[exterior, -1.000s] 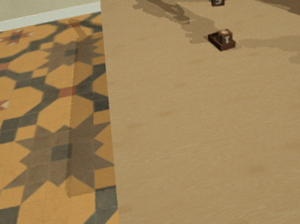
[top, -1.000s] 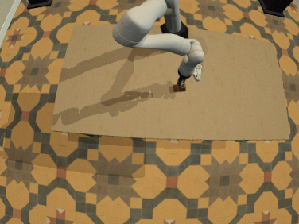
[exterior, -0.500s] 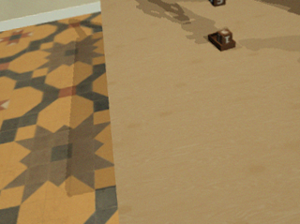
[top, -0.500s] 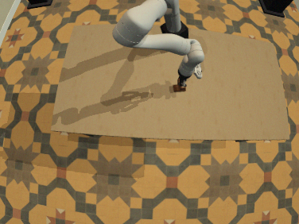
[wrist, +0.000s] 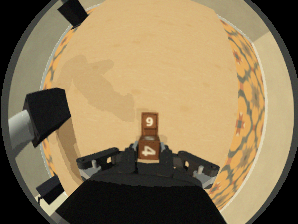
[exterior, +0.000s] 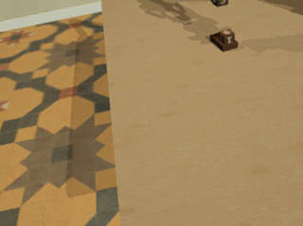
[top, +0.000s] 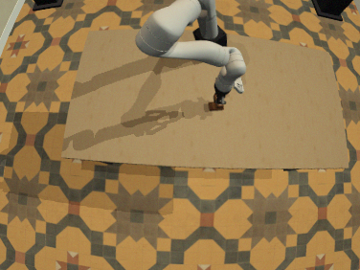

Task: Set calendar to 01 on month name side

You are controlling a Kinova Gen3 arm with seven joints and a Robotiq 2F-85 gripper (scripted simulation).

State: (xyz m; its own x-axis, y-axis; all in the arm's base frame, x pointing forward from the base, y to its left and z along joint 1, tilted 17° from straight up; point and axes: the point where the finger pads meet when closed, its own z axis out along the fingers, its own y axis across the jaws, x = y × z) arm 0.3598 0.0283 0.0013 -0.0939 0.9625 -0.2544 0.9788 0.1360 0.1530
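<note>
The tray is 20 mm to the left of my hand and 130 mm below it.
</note>
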